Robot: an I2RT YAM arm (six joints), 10 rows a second.
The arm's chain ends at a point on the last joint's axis. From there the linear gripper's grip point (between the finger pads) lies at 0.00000 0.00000 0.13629 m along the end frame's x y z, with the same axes.
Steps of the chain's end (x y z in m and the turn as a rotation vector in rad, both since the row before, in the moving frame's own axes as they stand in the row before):
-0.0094, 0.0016, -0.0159, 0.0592, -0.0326, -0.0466
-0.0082, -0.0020, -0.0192, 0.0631, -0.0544, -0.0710
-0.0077, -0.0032, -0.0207, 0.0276, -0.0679, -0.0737
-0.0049, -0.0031, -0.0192, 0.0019, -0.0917, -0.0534
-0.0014, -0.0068, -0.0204, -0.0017, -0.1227, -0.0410
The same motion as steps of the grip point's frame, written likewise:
-0.0140, -0.0064, -0.0162, 0.0592, -0.0326, -0.0466
-0.0159, -0.0103, -0.0197, 0.0631, -0.0544, -0.0710
-0.0171, -0.0066, -0.0211, 0.0276, -0.0679, -0.0737
-0.0174, -0.0030, -0.0198, 0.0019, -0.0917, -0.0534
-0.0181, -0.0062, -0.0214, -0.0017, -0.1227, -0.0410

